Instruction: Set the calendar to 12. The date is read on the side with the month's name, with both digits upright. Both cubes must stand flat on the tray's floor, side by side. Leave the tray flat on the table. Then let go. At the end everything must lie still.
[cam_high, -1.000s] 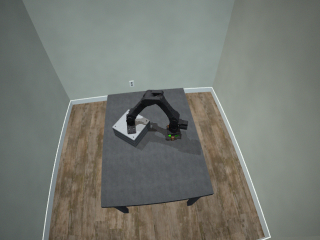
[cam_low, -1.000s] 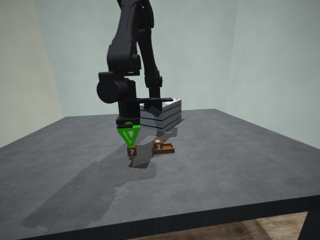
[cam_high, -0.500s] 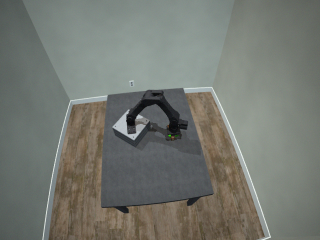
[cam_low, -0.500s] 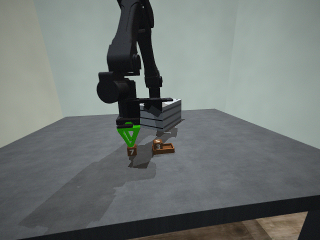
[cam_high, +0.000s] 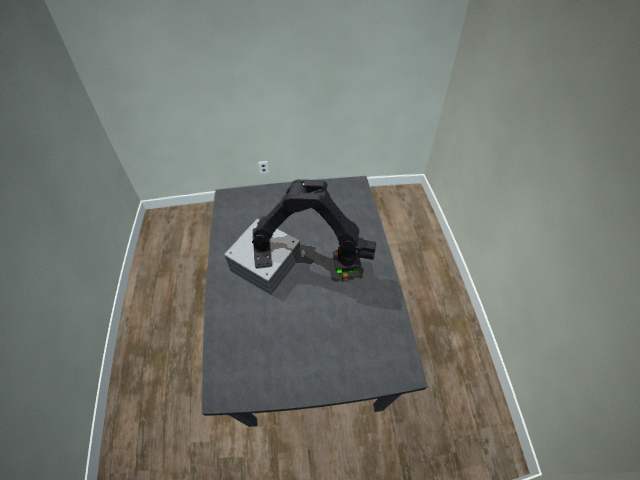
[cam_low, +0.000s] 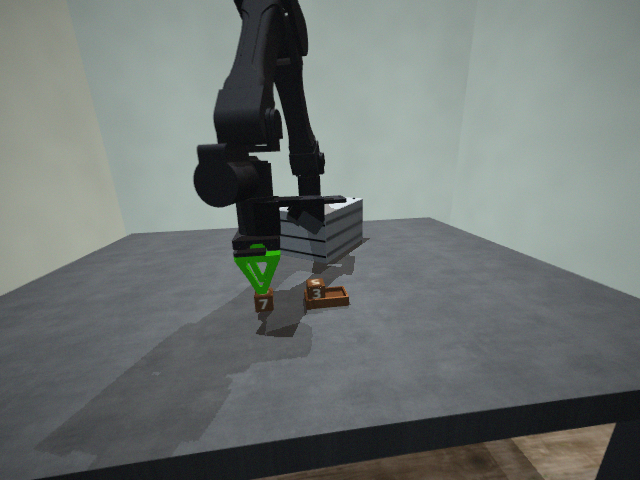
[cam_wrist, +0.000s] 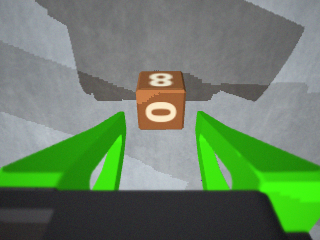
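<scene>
The brown tray is 11 cm to the left of my hand and 4 cm below it.
</scene>
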